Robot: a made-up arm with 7 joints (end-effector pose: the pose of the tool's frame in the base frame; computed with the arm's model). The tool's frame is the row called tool.
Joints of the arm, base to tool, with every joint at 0 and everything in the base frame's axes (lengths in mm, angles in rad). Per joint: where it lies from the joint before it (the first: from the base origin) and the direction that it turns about. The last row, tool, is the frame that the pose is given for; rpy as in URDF.
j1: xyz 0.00 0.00 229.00 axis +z
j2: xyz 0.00 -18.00 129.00 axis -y
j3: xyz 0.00 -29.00 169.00 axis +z
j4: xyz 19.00 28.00 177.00 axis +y
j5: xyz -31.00 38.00 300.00 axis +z
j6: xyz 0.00 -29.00 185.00 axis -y
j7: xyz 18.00 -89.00 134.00 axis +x
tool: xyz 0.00 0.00 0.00 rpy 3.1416 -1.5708 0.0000
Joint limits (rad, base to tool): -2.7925..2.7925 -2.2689..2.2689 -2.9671..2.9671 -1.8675..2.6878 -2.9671..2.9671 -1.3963..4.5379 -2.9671..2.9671
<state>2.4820 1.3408 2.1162 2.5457 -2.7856 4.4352 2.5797</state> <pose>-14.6 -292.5 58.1 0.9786 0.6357 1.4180</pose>
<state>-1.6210 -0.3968 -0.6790 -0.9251 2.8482 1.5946 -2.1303</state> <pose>242.8 -168.2 1108.1 0.5816 0.2514 1.7508</pose>
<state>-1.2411 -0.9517 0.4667 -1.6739 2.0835 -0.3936 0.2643</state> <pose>-166.6 35.8 1036.6 1.9969 -0.9057 1.8982</pose>
Working (the frame after each row of the table, in the pose's form):
after j1: 0.0 0.0 229.0 0.0000 0.0000 -1.2411
after j2: -17.0 -5.8 358.0 0.0000 0.9517 -1.2411
after j3: 0.1 -145.4 456.1 0.5632 0.8144 -0.5261
after j4: 79.3 -273.4 555.2 0.5044 -0.7103 -1.3022
after j5: -83.3 -103.7 748.1 -0.8450 0.0005 0.9716
after j6: -181.6 -36.4 892.5 -0.8844 0.2579 0.6704
after j7: -166.6 35.8 1036.6 -0.6201 0.2579 0.6704

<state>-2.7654 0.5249 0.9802 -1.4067 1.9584 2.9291 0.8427</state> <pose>320.2 420.6 672.4 0.3357 -0.7656 -1.1166</pose>
Working (the frame after each row of the table, in the pose's form):
after j1: 0.0 0.0 229.0 0.0000 0.0000 -2.7654
after j2: -6.6 16.7 358.0 0.0000 -0.5249 -2.7654
after j3: 61.5 74.8 504.2 -0.4483 -0.2828 -1.7203
after j4: 165.7 82.3 651.1 -1.8821 -1.1182 0.0607
after j5: 250.6 361.9 567.2 -1.7666 0.8114 -0.3639
after j6: 312.0 538.7 562.0 -1.1728 -0.7488 2.4914
after j7: 320.2 420.6 672.4 -0.3301 -0.7488 2.4914

